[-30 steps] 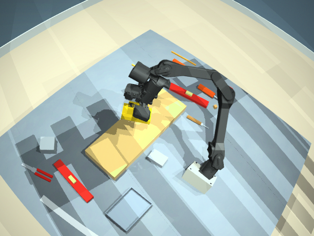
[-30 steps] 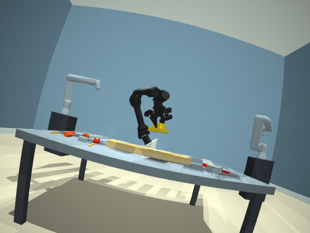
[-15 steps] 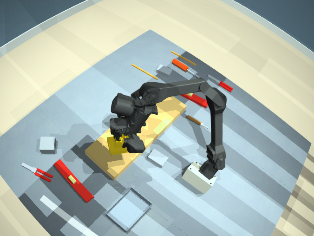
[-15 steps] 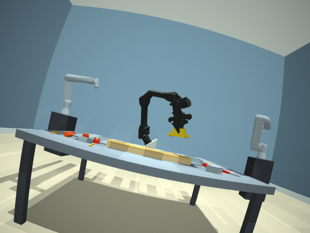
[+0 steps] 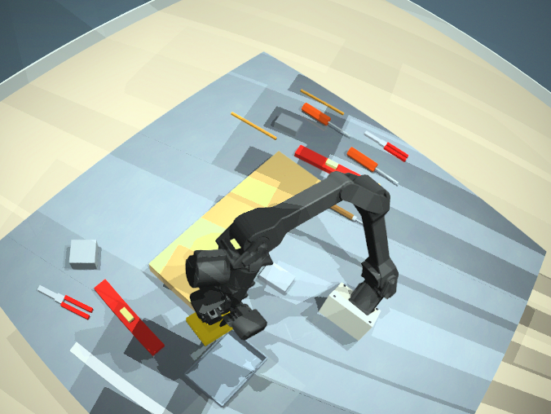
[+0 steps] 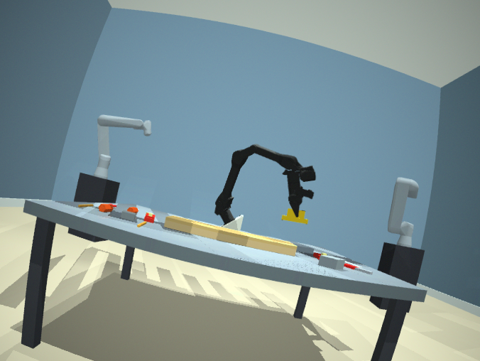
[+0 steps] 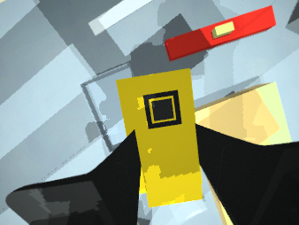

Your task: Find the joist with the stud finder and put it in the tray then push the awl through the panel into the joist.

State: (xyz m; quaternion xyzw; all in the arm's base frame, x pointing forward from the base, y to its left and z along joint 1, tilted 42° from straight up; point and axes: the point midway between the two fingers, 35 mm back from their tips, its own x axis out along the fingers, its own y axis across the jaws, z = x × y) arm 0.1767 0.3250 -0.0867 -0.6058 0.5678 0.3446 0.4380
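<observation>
The shallow grey tray lies 7 cm behind my gripper tip, 3 cm to the left of it and 14 cm below it. From my gripper tip the other things lie so: white strip: 6 cm ahead, 25 cm to the left, 15 cm below; then square indicator: 2 cm to the left, 3 cm above; then yellow stud finder: 1 cm to the left, 2 cm above.
</observation>
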